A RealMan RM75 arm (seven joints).
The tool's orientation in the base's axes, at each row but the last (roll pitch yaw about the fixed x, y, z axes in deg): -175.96 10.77 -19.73; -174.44 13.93 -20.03; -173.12 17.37 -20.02; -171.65 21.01 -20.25; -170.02 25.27 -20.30; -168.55 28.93 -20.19; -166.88 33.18 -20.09; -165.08 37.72 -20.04; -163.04 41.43 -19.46
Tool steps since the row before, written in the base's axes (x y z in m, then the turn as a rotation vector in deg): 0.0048 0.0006 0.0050 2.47 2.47 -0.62; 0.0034 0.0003 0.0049 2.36 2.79 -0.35; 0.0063 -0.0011 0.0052 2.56 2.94 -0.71; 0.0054 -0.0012 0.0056 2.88 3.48 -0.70; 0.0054 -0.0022 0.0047 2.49 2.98 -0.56; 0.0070 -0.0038 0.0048 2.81 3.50 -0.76; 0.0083 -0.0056 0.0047 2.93 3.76 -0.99; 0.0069 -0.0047 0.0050 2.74 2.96 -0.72; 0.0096 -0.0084 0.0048 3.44 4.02 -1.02
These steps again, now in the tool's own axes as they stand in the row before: 0.0033 -0.0026 -0.0056 1.58 -3.13 0.55; 0.0018 -0.0020 -0.0053 1.31 -3.41 0.37; 0.0045 -0.0019 -0.0067 1.55 -3.58 0.69; 0.0031 -0.0018 -0.0070 1.65 -4.20 0.73; 0.0033 -0.0010 -0.0067 1.42 -3.61 0.59; 0.0046 -0.0005 -0.0081 1.62 -4.18 0.82; 0.0056 0.0002 -0.0096 1.76 -4.41 1.06; 0.0033 -0.0003 -0.0091 1.67 -3.69 0.59; 0.0057 0.0012 -0.0123 2.10 -4.87 0.97
